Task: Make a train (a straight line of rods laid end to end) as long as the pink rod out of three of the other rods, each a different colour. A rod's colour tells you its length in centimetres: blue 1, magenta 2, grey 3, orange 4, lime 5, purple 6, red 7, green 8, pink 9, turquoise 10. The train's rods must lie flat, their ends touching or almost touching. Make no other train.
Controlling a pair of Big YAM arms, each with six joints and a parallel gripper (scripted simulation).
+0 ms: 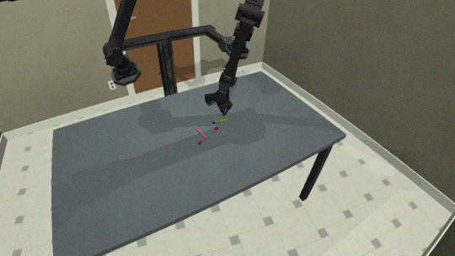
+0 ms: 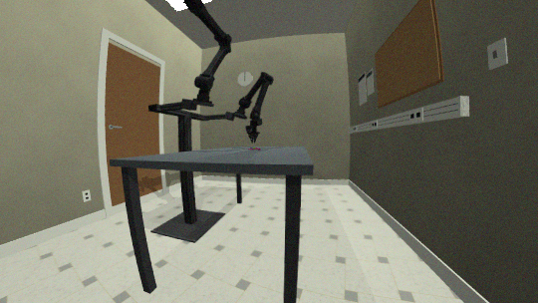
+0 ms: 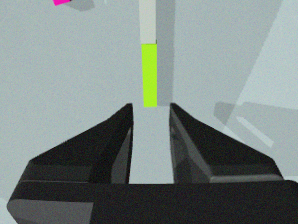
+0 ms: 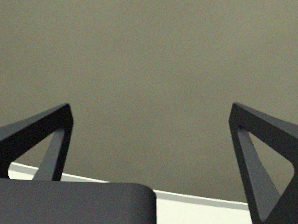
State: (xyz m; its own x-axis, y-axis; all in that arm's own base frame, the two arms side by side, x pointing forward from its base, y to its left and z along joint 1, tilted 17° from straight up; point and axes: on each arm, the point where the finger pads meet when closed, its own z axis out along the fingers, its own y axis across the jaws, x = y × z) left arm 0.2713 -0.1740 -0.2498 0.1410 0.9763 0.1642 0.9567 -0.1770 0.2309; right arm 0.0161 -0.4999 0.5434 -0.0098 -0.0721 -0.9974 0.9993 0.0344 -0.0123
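My left gripper is now 50 mm above the lime rod. From my left hand the other things lie so: pink rod (160 mm to the right, 50 mm below, 50 mm ahead).
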